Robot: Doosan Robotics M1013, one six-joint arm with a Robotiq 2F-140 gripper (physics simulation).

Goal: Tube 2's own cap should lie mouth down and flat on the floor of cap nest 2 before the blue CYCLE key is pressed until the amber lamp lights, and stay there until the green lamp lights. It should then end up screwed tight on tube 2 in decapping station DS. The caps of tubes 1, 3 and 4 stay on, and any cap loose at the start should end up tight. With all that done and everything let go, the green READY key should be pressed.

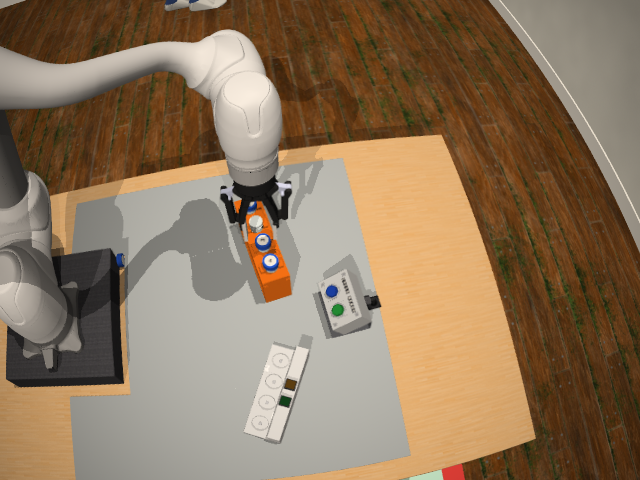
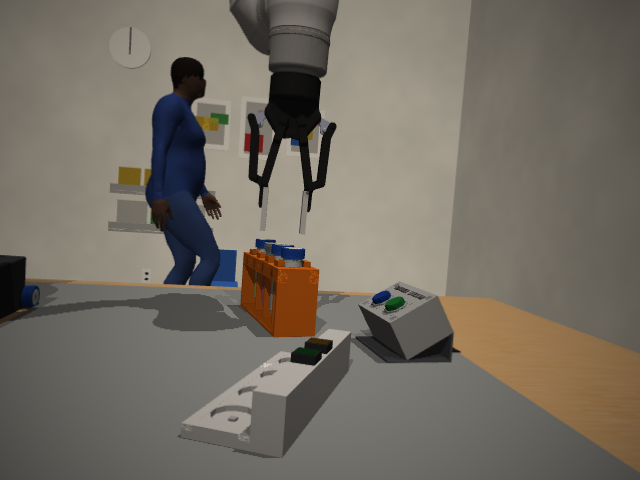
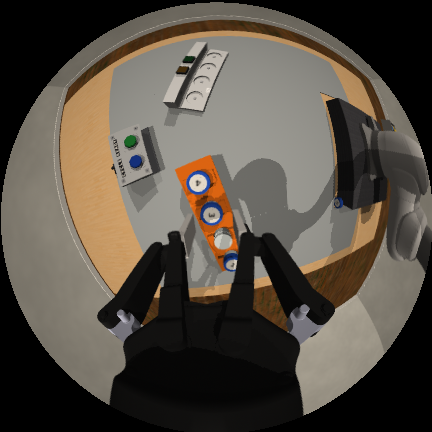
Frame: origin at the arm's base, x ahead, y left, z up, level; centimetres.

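Seen in the pictures: gripper, fingertip midpoint: [image 1: 260, 234] [image 2: 282, 231] [image 3: 213, 220]; arm's base at its link origin: [image 1: 51, 321] [image 3: 374, 152].
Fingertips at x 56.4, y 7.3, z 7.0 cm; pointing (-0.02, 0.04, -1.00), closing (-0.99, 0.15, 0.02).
Offsets run from my fingertips to a thing's top centre.
The orange rack @[dy +2.5, dx -0.1, dz -3.8 cm] [image 1: 278, 289] [image 2: 297, 304] [image 3: 192, 166] holds an upright row of tubes. Blue caps marked 4 @[dy -5.3, dx +0.9, dz -2.0 cm] [image 1: 270, 261] [image 2: 293, 253] [image 3: 198, 183] and 3 @[dy -0.1, dx +0.2, dz -2.0 cm] [image 1: 262, 241] [image 3: 211, 214] sit on two. Behind them is an uncapped tube @[dy +5.1, dx -0.4, dz -2.2 cm] [image 1: 255, 222] [image 3: 223, 240], then a blue-capped tube @[dy +10.2, dx -1.0, dz -2.0 cm] [image 2: 265, 242] [image 3: 231, 262]. A loose blue cap @[dy +9.2, dx -36.7, dz -11.0 cm] [image 1: 120, 260] [image 2: 31, 296] [image 3: 338, 202] stands on edge against the arm's black base. My gripper [image 1: 259, 233] [image 2: 283, 231] [image 3: 213, 220] is open and empty, pointing down above the rack. The white nest block @[dy -31.0, dx -4.3, dz -8.8 cm] [image 1: 302, 359] [image 2: 268, 418] [image 3: 176, 91] holds no cap; its amber @[dy -30.6, dx -0.9, dz -8.8 cm] [image 1: 290, 384] and green @[dy -34.1, dx -2.9, dz -8.8 cm] [image 1: 284, 401] lamps are dark.
The grey key box @[dy -14.5, dx +14.6, dz -5.7 cm] [image 1: 356, 322] [image 2: 421, 330] [image 3: 145, 172] stands beside the rack, with a blue key @[dy -12.3, dx +12.3, dz -6.6 cm] [image 1: 331, 290] [image 2: 381, 297] [image 3: 135, 161] and a green key @[dy -16.8, dx +12.4, dz -6.6 cm] [image 1: 337, 310] [image 2: 394, 303] [image 3: 130, 141]. The black base block [image 1: 93, 310] [image 3: 347, 155] is across the mat.
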